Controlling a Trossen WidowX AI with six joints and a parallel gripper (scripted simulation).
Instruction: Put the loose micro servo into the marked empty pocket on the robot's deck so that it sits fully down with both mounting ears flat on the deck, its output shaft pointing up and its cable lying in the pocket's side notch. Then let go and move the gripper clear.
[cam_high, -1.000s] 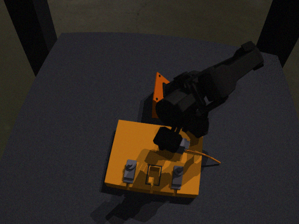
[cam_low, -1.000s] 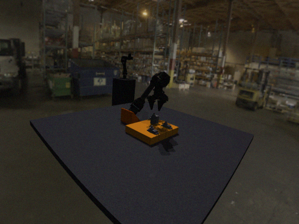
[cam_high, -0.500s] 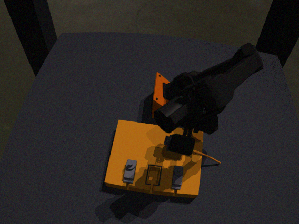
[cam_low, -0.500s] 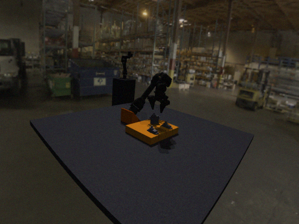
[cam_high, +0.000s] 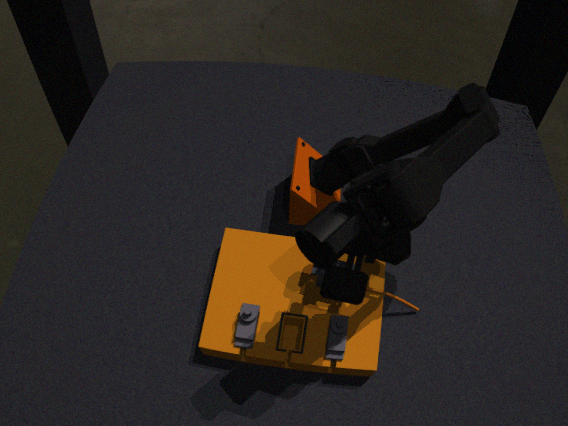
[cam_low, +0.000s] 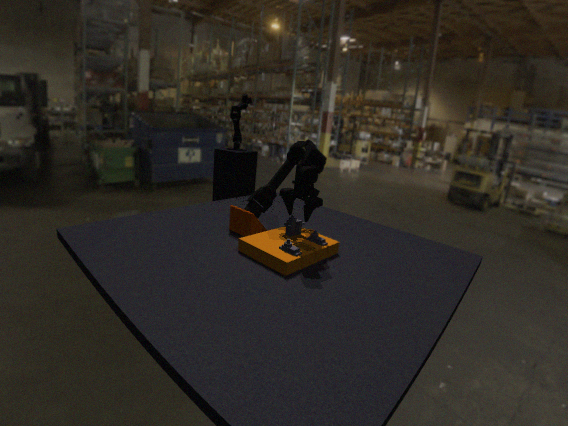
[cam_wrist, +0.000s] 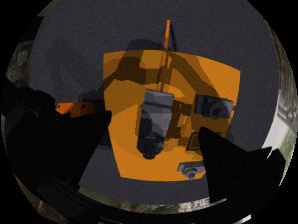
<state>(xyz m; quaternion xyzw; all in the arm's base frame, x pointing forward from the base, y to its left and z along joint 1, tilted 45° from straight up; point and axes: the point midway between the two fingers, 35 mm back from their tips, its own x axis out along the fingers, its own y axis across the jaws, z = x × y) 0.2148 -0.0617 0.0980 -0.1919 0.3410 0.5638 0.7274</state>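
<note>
The orange deck is 90 mm below my gripper tip, 70 mm to the right of it and 20 mm behind it.
</note>
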